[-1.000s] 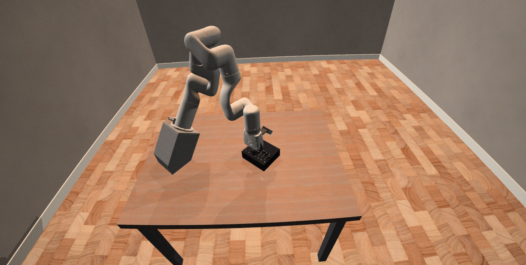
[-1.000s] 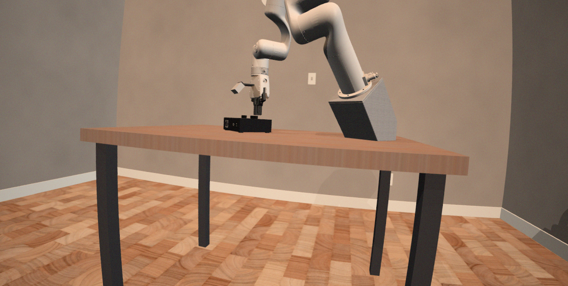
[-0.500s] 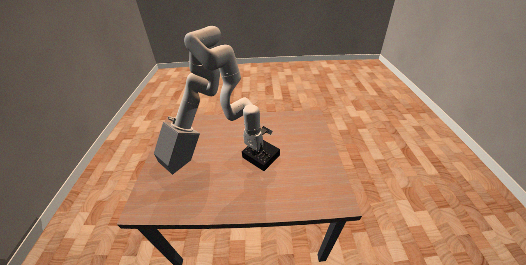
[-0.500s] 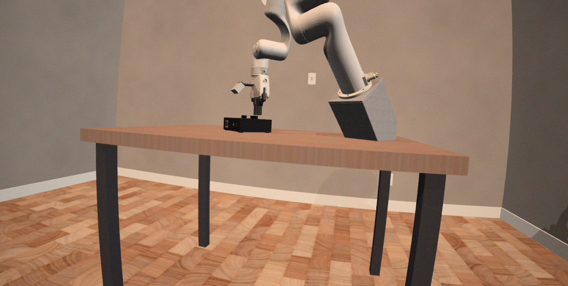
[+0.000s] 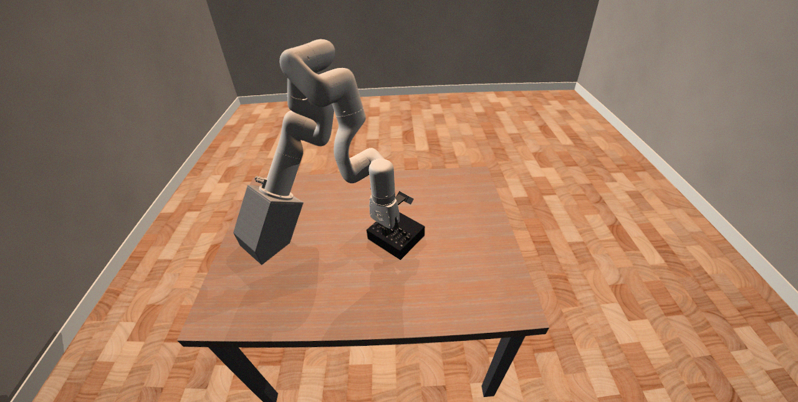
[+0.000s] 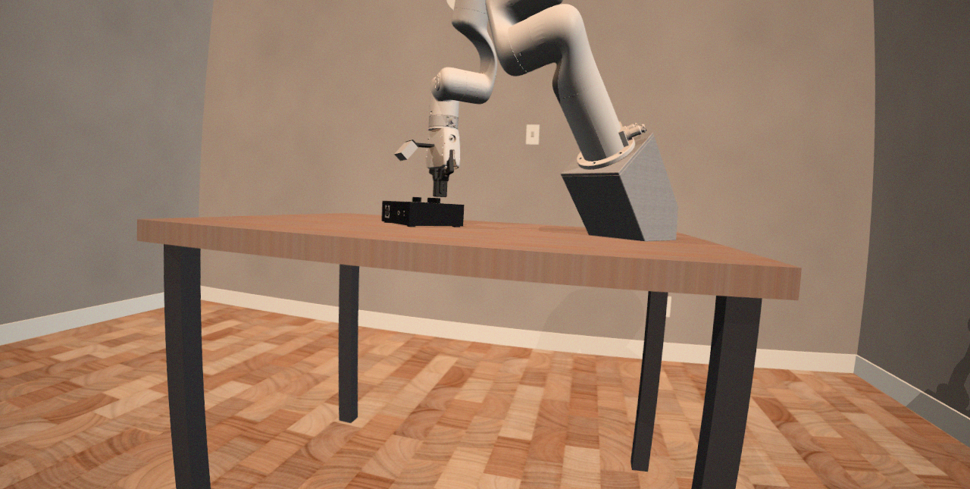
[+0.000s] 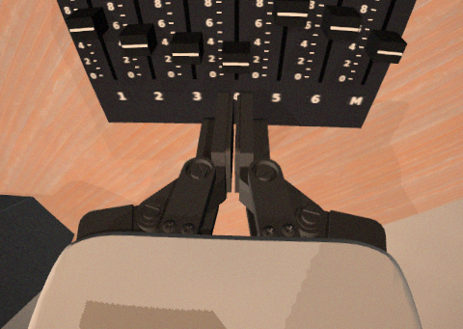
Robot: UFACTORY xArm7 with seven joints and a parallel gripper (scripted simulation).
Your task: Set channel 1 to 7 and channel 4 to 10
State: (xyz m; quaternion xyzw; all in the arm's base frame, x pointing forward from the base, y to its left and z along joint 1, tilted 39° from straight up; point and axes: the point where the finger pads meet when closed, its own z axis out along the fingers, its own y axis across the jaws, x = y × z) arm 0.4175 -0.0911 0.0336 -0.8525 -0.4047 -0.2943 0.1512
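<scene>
Now: hand 10 mm short of the channel 4 fader cap, 20 mm to the right of it and 30 mm above it. From my hand the other things lie so: channel 5 fader cap (50 mm ahead, 30 mm to the left, 30 mm below); then channel 2 fader cap (20 mm behind, 50 mm to the left, 30 mm below); then channel 3 fader cap (40 mm to the left, 30 mm below).
</scene>
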